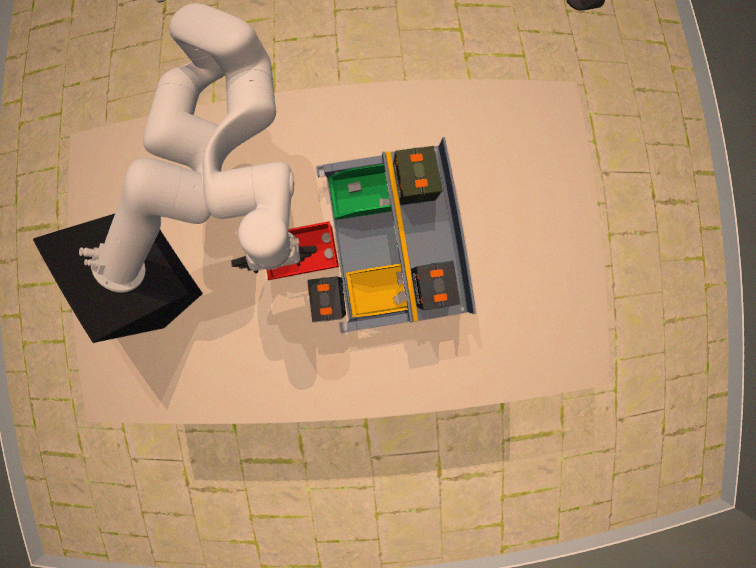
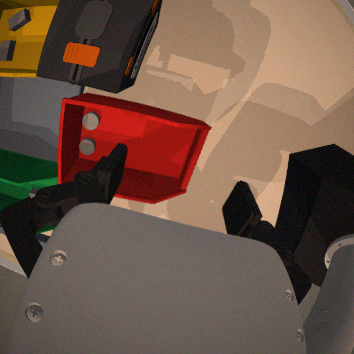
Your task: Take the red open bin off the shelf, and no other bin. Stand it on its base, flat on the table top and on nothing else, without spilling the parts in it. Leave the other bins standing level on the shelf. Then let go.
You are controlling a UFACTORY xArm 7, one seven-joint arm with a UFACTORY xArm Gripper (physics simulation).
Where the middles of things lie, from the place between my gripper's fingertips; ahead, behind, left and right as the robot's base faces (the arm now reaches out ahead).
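I see the red open bin (image 1: 311, 235) 100 mm below my hand, 20 mm ahead of it and 30 mm to the left of it. The green bin (image 1: 372, 179) is likewise 100 mm below my hand, 160 mm ahead of it and 190 mm to the left of it, while the yellow bin (image 1: 371, 291), again 100 mm below my hand, is 230 mm ahead of it and 30 mm to the right of it. Then there is the dark case (image 1: 326, 295): 70 mm below my hand, 110 mm ahead of it, 60 mm to the right of it.
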